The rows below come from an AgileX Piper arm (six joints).
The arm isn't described. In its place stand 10 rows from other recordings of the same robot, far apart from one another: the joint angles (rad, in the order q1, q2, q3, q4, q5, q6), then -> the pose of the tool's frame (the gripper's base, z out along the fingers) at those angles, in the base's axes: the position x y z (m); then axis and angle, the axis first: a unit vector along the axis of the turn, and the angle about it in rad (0 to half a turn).
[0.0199 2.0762 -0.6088 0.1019 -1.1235 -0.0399] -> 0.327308 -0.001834 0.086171 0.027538 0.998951 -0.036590 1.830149
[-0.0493 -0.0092 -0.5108 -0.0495 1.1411 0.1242] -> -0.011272 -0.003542 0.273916 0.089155 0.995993 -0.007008 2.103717
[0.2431 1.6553 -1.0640 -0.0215 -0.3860 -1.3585] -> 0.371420 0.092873 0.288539 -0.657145 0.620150 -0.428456 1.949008
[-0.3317 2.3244 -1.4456 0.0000 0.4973 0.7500] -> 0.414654 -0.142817 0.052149 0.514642 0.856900 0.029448 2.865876
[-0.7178 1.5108 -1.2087 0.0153 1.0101 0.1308] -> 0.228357 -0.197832 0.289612 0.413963 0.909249 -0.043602 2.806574
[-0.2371 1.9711 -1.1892 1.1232 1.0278 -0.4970] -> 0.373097 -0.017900 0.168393 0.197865 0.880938 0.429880 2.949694
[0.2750 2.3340 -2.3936 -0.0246 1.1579 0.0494] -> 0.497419 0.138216 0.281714 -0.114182 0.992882 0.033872 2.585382
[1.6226 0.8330 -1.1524 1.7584 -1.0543 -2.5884] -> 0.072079 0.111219 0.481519 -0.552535 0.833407 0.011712 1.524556
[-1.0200 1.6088 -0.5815 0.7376 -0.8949 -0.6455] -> 0.111589 -0.272906 0.199193 0.519684 0.649814 -0.554680 2.321802
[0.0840 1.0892 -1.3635 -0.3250 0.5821 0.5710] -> 0.218625 0.002376 0.482954 0.177441 0.981774 0.068077 1.769543
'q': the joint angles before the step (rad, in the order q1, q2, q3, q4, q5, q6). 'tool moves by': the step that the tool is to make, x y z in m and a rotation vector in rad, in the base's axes. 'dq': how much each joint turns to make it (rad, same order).
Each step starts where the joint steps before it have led.
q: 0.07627 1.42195 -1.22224 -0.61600 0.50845 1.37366
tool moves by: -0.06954 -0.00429 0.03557 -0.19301 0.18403 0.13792
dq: 0.00001 -0.20898 -0.00002 0.23300 0.29933 -0.51618
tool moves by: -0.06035 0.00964 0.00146 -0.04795 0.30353 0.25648
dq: -0.00003 -0.13333 0.00741 0.25886 0.35933 -0.42789
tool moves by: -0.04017 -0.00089 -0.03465 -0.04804 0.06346 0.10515
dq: 0.00003 -0.15443 0.20900 0.02607 -0.00001 -0.12196
